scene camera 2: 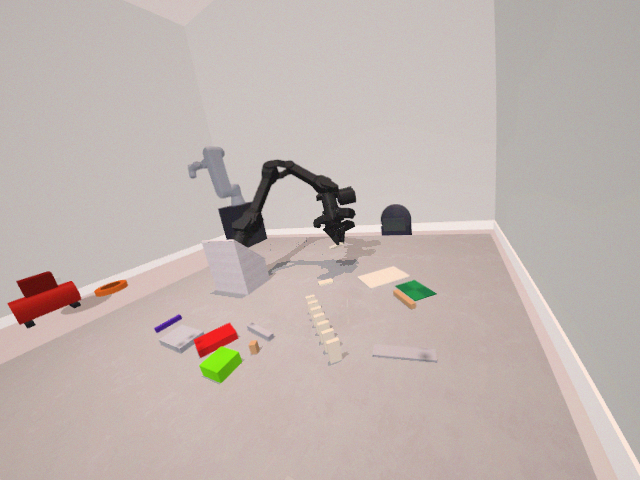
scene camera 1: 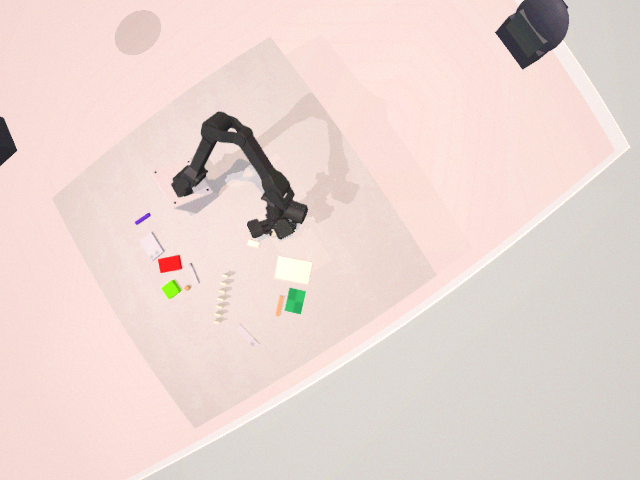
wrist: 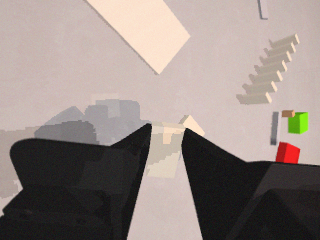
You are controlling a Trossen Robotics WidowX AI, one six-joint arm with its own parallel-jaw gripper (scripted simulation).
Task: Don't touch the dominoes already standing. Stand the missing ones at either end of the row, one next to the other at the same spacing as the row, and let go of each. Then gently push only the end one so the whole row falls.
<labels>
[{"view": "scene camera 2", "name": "gripper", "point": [340,245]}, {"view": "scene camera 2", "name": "red block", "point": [206,344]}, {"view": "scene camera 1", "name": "gripper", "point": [273,233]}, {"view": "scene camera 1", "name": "cream sheet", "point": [288,269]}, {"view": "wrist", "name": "gripper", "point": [166,130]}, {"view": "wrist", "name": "cream domino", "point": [166,138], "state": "held by the gripper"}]
</labels>
